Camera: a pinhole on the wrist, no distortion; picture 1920 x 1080 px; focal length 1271.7 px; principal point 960.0 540.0 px. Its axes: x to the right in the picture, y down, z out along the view. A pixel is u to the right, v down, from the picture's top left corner.
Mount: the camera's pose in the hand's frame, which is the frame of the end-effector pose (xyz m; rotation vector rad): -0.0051 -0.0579 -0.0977 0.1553 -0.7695 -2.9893
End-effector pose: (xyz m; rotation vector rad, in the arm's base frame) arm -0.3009 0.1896 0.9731 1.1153 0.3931 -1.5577
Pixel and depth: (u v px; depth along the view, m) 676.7 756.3 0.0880
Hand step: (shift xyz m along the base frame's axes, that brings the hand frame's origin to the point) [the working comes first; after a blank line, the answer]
In the camera's frame: -0.0196 0.0150 0.0880

-0.0189 0.0149 -0.0186
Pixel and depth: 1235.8 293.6 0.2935
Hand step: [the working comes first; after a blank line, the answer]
In the camera's frame: 0.0637 -0.0569 0.2935

0.0522 -0.0753 0.1842
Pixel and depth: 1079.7 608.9 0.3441
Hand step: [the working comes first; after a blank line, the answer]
In the camera's frame: 0.0324 0.0186 0.3441

-0.0178 -0.1409 0.1912
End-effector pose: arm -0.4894 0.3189 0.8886 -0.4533 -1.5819 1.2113
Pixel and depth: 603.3 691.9 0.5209
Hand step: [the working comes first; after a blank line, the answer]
In the camera's frame: -0.1461 0.0622 0.5209

-0.4244 -0.0601 -0.0636
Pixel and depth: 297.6 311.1 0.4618
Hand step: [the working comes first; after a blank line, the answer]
In the camera's frame: -0.2405 -0.0831 0.4618

-0.3907 0.1129 -0.1134
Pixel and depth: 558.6 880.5 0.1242
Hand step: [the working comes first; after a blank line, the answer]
In the camera's frame: -0.0392 0.0333 0.1242

-0.0275 -0.0080 0.0335
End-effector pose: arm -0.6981 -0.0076 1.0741 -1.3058 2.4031 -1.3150
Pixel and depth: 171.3 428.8 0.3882
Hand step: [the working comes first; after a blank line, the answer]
In the camera's frame: -0.2408 -0.0339 0.3882

-0.1188 -0.2494 -0.2248
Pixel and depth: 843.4 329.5 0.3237
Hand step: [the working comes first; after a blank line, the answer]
In the camera's frame: -0.0297 -0.0536 0.3237

-0.0114 -0.0562 -0.2100
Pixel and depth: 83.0 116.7 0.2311
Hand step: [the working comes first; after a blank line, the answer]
In the camera's frame: -0.1594 -0.0769 0.2311

-0.1258 -0.1086 -0.1096
